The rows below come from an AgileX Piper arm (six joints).
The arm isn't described. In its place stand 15 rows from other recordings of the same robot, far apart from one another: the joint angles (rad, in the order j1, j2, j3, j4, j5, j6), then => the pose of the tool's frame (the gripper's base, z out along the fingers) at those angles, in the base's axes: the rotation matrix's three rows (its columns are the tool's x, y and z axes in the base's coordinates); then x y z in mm.
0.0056, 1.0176, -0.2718, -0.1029, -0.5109, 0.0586 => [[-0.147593 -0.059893 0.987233], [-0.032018 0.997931 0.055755], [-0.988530 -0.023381 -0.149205]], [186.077 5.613 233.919]
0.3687, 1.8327, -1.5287, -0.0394, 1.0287, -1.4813 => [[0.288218 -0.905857 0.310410], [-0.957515 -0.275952 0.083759], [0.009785 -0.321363 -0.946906]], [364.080 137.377 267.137]
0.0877, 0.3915, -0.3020, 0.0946, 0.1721, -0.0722 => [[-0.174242 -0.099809 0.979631], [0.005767 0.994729 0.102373], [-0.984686 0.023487 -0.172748]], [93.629 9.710 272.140]
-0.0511, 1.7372, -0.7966, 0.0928, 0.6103, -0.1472 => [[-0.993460 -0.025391 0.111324], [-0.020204 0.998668 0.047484], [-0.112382 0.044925 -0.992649]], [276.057 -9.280 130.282]
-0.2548, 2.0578, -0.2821, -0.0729, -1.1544, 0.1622 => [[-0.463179 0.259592 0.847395], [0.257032 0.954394 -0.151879], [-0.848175 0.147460 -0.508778]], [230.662 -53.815 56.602]
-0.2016, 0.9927, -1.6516, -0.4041, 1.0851, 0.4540 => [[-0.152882 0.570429 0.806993], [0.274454 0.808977 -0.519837], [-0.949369 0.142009 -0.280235]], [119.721 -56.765 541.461]
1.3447, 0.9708, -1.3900, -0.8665, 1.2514, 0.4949 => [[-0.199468 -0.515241 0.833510], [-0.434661 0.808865 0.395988], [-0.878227 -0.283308 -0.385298]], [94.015 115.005 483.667]
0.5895, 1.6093, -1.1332, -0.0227, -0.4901, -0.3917 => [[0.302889 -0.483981 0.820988], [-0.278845 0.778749 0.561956], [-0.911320 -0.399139 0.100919]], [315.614 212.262 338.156]
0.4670, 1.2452, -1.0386, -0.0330, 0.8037, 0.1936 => [[-0.775868 -0.309993 0.549484], [-0.201010 0.947033 0.250447], [-0.598016 0.083862 -0.797084]], [226.657 111.859 322.342]
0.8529, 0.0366, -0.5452, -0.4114, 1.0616, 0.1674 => [[-0.251772 -0.507879 0.823814], [-0.348325 0.841743 0.412478], [-0.902929 -0.183105 -0.388834]], [18.665 -26.931 295.451]
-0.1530, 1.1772, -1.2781, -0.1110, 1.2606, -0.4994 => [[-0.849279 -0.267444 0.455190], [-0.380648 0.907637 -0.176925], [-0.365830 -0.323526 -0.872639]], [209.016 -41.944 387.694]
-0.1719, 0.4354, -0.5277, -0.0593, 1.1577, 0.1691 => [[-0.779251 0.316843 0.540720], [0.281998 0.947779 -0.148968], [-0.559683 0.036398 -0.827907]], [52.190 -14.074 268.184]
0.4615, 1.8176, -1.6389, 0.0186, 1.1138, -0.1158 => [[-0.782999 -0.537763 0.312606], [-0.509314 0.842785 0.174105], [-0.357087 -0.022890 -0.933791]], [349.128 175.324 301.417]
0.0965, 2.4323, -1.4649, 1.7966, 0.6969, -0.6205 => [[-0.729847 0.424057 0.536189], [0.671030 0.294627 0.680377], [0.130543 0.856371 -0.499588]], [462.975 102.007 52.872]
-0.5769, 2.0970, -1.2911, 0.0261, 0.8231, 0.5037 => [[-0.455041 0.889787 0.034878], [0.890331 0.455313 0.000134], [-0.015761 0.031114 -0.999392]], [320.362 -206.397 108.311]
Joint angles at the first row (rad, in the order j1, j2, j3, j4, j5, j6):
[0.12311 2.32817 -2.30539 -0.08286 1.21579 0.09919]
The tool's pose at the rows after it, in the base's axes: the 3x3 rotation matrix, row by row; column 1 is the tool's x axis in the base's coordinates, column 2 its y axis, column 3 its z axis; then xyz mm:
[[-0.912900 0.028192 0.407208], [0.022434 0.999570 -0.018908], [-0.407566 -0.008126 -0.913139]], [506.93 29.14 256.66]
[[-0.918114 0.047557 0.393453], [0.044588 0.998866 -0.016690], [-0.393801 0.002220 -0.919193]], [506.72 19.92 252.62]
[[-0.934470 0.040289 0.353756], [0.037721 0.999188 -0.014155], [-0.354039 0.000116 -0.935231]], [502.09 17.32 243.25]
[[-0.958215 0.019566 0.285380], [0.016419 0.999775 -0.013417], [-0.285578 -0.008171 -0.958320]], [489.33 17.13 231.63]
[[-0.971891 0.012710 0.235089], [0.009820 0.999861 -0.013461], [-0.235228 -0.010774 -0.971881]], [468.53 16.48 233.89]
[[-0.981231 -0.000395 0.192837], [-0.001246 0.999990 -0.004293], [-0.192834 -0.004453 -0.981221]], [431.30 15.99 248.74]
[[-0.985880 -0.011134 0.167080], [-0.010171 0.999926 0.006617], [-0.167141 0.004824 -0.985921]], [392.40 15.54 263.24]
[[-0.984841 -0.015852 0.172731], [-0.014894 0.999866 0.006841], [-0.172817 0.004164 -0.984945]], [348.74 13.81 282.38]
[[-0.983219 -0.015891 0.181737], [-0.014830 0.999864 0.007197], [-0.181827 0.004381 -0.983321]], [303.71 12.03 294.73]
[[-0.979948 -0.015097 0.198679], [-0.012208 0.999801 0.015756], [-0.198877 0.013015 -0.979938]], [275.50 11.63 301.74]
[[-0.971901 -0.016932 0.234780], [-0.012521 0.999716 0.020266], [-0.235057 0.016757 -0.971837]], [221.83 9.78 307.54]
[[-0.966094 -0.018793 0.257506], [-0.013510 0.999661 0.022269], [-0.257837 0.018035 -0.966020]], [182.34 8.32 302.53]
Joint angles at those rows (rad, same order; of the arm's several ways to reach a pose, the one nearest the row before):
[0.06558 2.32815 -2.30534 -0.04856 1.21804 0.09918]
[0.04549 2.32820 -2.29144 -0.03684 1.21809 0.09919]
[0.03958 2.31486 -2.23466 -0.03000 1.21711 0.08516]
[0.03958 2.27397 -2.12075 -0.02634 1.21618 0.06352]
[0.03958 2.19263 -1.98732 -0.02426 1.21616 0.05672]
[0.03957 2.04395 -1.79475 -0.01271 1.21508 0.04201]
[0.03958 1.89687 -1.62197 0.00000 1.21510 0.02885]
[0.03958 1.72925 -1.46007 0.00000 1.21507 0.02409]
[0.03959 1.56366 -1.30366 0.00000 1.21510 0.02410]
[0.03959 1.45766 -1.21525 0.00841 1.21511 0.02366]
[0.03957 1.25507 -1.05079 0.01169 1.21610 0.02188]
[0.03958 1.10375 -0.92073 0.01287 1.21384 0.02024]

